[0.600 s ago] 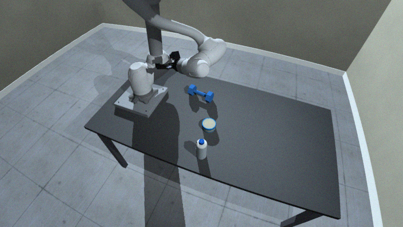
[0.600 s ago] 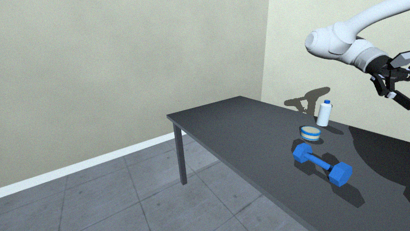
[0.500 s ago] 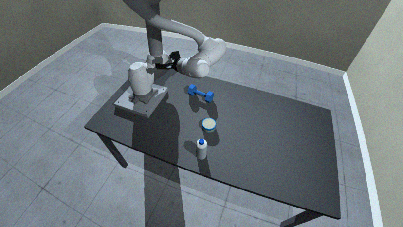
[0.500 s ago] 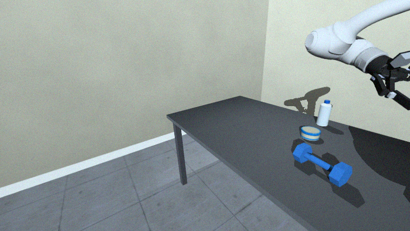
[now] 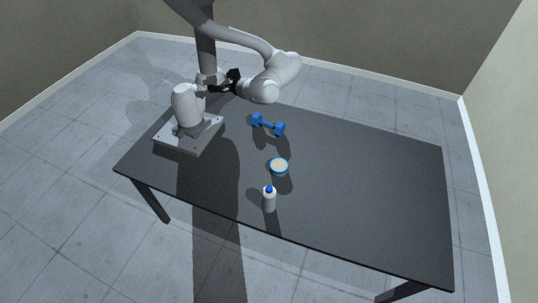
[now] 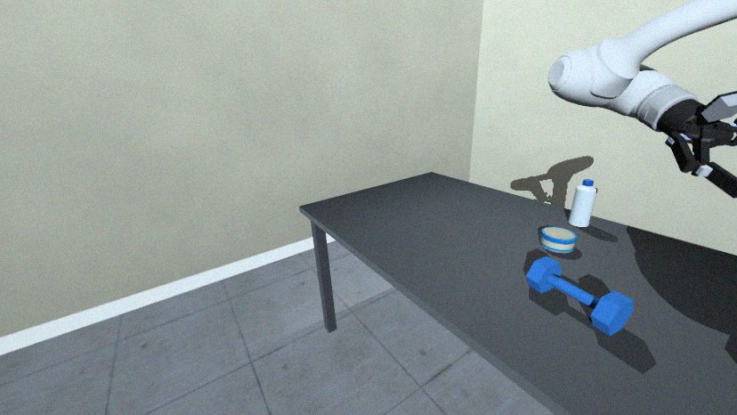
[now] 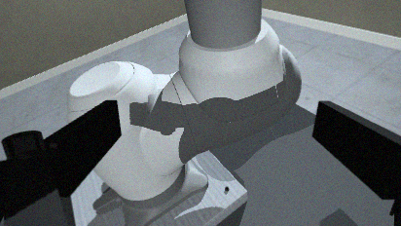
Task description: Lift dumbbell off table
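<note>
Now: the blue dumbbell 210 mm ahead of my hand, 120 mm to the left of it and 300 mm below it.
</note>
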